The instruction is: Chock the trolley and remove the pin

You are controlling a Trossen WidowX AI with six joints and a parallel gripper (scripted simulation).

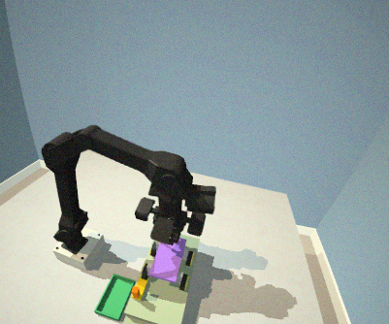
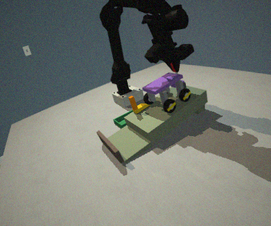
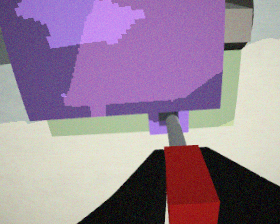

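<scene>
Now: the yellow chock 20 mm behind my gripper tip, 170 mm to the right of it and 80 mm below it. From my gripper tip the other things lie so: trolley (30 mm ahead, 80 mm to the right, 50 mm below); pale green ramp (30 mm ahead, 90 mm to the right, 110 mm below); red-headed stop pin (right at my gripper tip).
</scene>
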